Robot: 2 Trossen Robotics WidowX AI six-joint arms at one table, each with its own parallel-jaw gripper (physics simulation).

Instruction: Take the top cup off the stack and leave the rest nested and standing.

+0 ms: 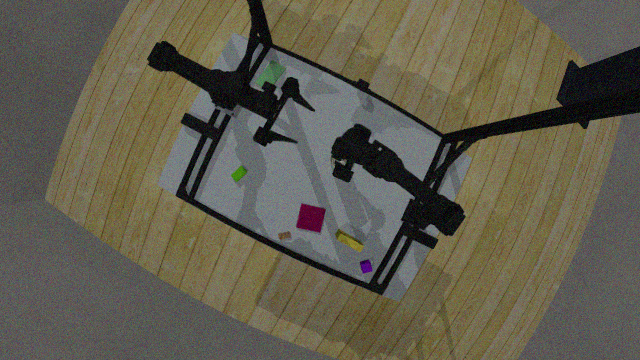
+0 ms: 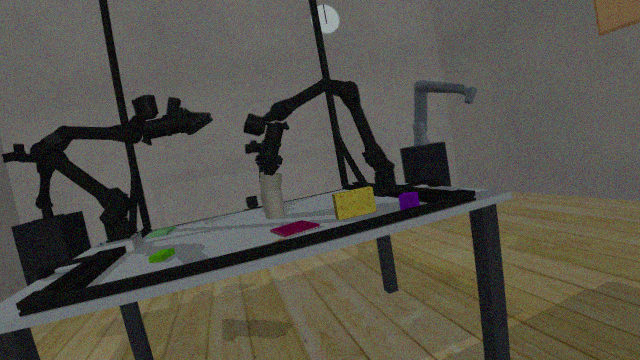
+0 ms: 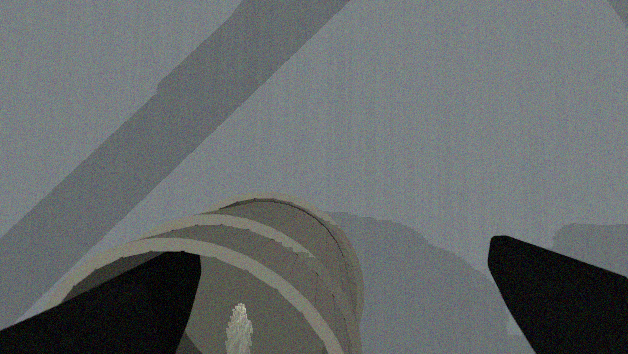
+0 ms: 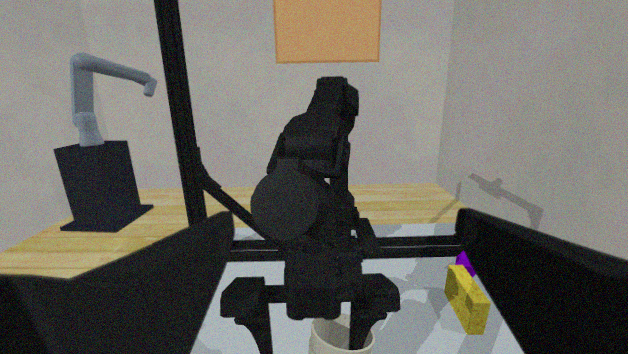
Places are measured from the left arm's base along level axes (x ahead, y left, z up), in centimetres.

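Pixels of known places: left gripper, fingertip midpoint: [image 2: 262, 183] [image 3: 344, 253]; right gripper, fingertip midpoint: [image 1: 306, 126] [image 2: 211, 116] [image 4: 344, 220]; left arm's base at its link origin: [image 1: 416, 214] [image 2: 386, 187] [image 4: 340, 245]; right arm's base at its link origin: [image 1: 229, 100] [image 2: 120, 238].
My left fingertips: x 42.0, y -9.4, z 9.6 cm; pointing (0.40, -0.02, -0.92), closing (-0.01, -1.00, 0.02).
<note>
For each thing: its top centre in the pictures, then the offset to it from my left fingertips. "spot": a spot on its surface instead. Level surfaces: height alone.
- grey table at its surface level: dz -11.7 cm
- yellow sponge at its top centre: [image 4: 467, 281] [image 2: 352, 190] [image 1: 350, 243] dz -4.8, dx -19.0, dy +30.0 cm
- purple cube at its top centre: [image 4: 468, 256] [image 2: 408, 193] [image 1: 367, 268] dz -7.8, dx -31.1, dy +38.1 cm
- flat magenta square at a spot on its surface: [image 2: 294, 228] [image 1: 307, 222] spot: dz -11.0, dx -1.1, dy +30.4 cm
- small tan block at its top centre: [image 1: 284, 235] dz -11.0, dx +5.3, dy +39.2 cm
- lime block at its top centre: [image 2: 161, 252] [image 1: 238, 173] dz -10.3, dx +32.0, dy +23.7 cm
- green card at its top centre: [image 2: 161, 230] [image 1: 270, 75] dz -10.8, dx +37.6, dy -18.1 cm
A stack of beige cups [image 2: 272, 200] [image 3: 284, 242] [image 4: 328, 338] stands nested on the grey table [image 1: 390, 121], the upper cup leaning a little. My left gripper [image 2: 269, 171] [image 1: 340, 168] [image 4: 309, 331] is open and sits right at the top rim. One finger reaches inside the top cup and the other stands outside it. My right gripper [image 1: 304, 125] [image 2: 206, 118] is open and empty, held high and well away from the stack.
On the table lie a yellow sponge [image 1: 349, 240] [image 2: 354, 202] [image 4: 466, 303], a purple cube [image 1: 366, 266] [image 2: 408, 200], a flat magenta square [image 1: 311, 218] [image 2: 294, 228], a small tan block [image 1: 284, 235], a lime block [image 1: 238, 173] [image 2: 161, 255] and a green card [image 1: 270, 73].
</note>
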